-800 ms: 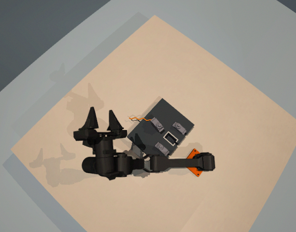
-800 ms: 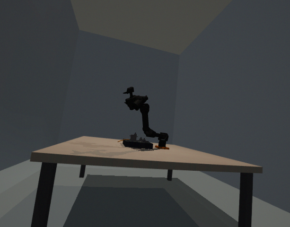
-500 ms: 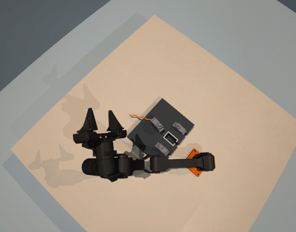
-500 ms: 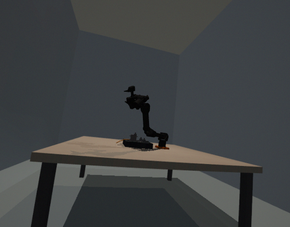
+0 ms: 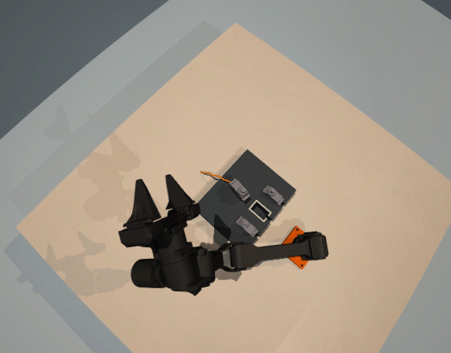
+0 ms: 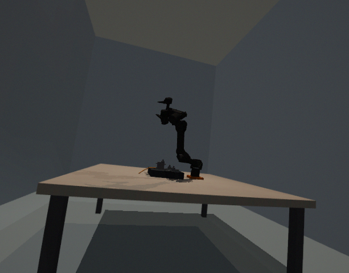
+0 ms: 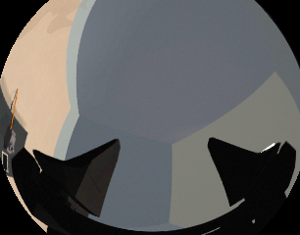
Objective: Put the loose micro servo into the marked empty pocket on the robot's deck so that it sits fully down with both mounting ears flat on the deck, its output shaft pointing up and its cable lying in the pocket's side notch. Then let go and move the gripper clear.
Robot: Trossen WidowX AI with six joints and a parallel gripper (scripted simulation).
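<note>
My gripper tip is now 46 cm above the deck, 16 cm to the left of it and 12 cm past it.
</note>
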